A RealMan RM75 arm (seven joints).
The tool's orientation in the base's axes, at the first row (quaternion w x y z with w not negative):
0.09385, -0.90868, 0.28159, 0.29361
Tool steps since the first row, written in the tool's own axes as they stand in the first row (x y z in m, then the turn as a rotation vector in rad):
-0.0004, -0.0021, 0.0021, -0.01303, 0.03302, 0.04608
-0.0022, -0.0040, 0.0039, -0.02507, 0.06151, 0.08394
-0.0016, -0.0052, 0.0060, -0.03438, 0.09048, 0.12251
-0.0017, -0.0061, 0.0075, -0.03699, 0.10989, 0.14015
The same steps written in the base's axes. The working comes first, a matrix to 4 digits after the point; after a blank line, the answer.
The tool's axes in the first row as the columns of a matrix, in the base's axes (used below as rounded here):
0.6690, -0.5669, -0.4807
-0.4566, -0.8238, 0.3359
-0.5864, -0.0052, -0.8100

-0.0001, 0.0026, -0.0015, -0.04959, -0.00577, -0.02986
-0.0011, 0.0056, -0.0018, -0.09199, -0.01103, -0.05361
-0.0010, 0.0070, -0.0039, -0.13318, -0.01769, -0.07954
-0.0013, 0.0083, -0.0050, -0.15441, -0.02656, -0.09240

